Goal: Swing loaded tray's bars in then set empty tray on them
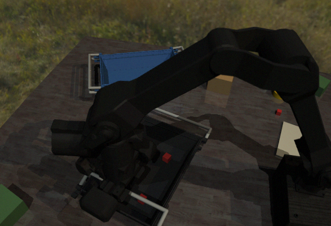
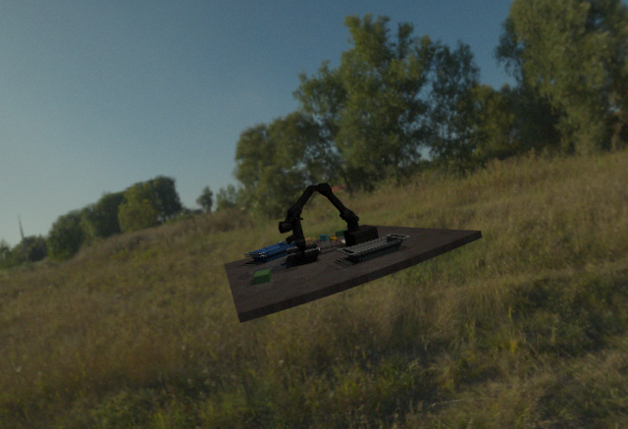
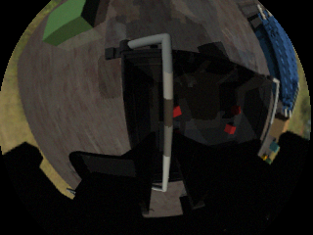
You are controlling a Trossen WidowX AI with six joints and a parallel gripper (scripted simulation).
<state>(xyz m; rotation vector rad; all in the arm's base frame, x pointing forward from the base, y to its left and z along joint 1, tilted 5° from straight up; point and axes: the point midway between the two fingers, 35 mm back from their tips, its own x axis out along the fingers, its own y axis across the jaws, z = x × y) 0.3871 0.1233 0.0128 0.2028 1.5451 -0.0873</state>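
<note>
Right now my gripper tip is 330 mm past the grey tray, 260 mm to the right of it and 10 mm above it. Also, from my gripper tip: yellow disc: 550 mm to the right, 360 mm behind, 40 mm below; tan block: 550 mm to the right, 140 mm behind, 20 mm below; cream block: 400 mm behind, 330 mm to the right, 50 mm below.
</note>
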